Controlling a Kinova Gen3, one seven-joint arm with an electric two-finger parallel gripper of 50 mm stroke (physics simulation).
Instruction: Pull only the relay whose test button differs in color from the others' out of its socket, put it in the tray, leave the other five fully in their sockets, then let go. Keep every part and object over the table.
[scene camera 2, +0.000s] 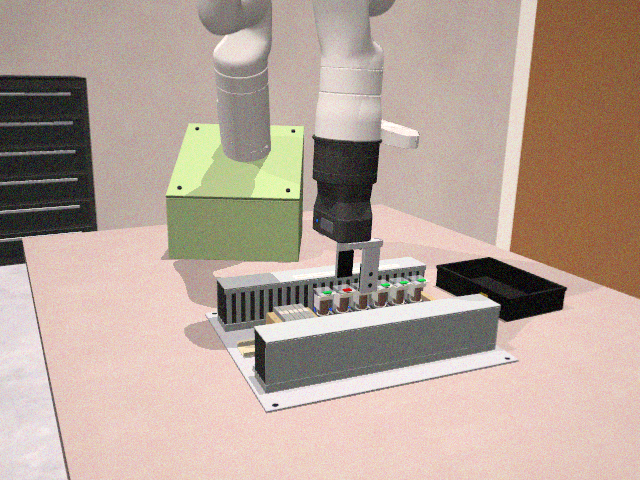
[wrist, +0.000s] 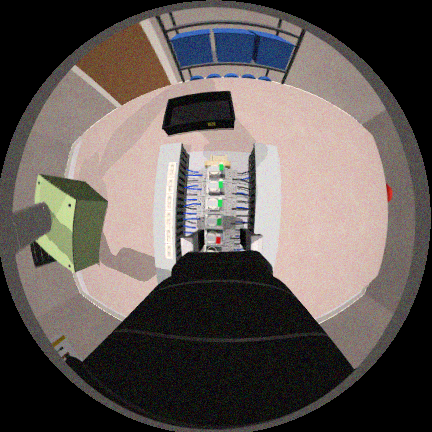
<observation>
my gripper: scene camera 2; wrist
same spot on my gripper: (scene camera 2: 369, 267) = (wrist: 245, 242)
</observation>
